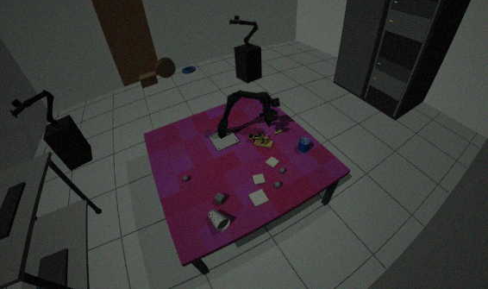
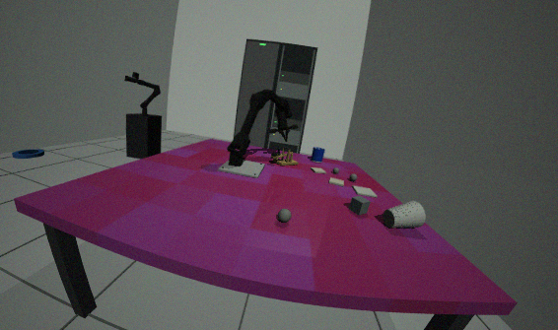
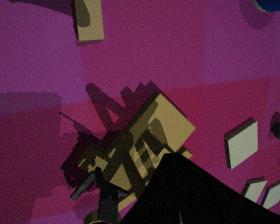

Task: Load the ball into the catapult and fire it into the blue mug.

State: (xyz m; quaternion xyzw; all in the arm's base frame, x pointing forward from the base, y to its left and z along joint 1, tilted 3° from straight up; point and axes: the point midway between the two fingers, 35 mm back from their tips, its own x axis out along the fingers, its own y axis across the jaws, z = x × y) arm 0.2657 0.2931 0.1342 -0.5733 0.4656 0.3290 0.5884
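Now: gripper tip 7 cm past the dark ball, 13 cm to the left of it and 7 cm above it. The rest, counted from my gripper tip: catapult: 3 cm behind, 9 cm to the right, 8 cm below; tan block: 1 cm behind, 11 cm to the left, 12 cm below; blue mug: 27 cm ahead, 12 cm to the left, 10 cm below.
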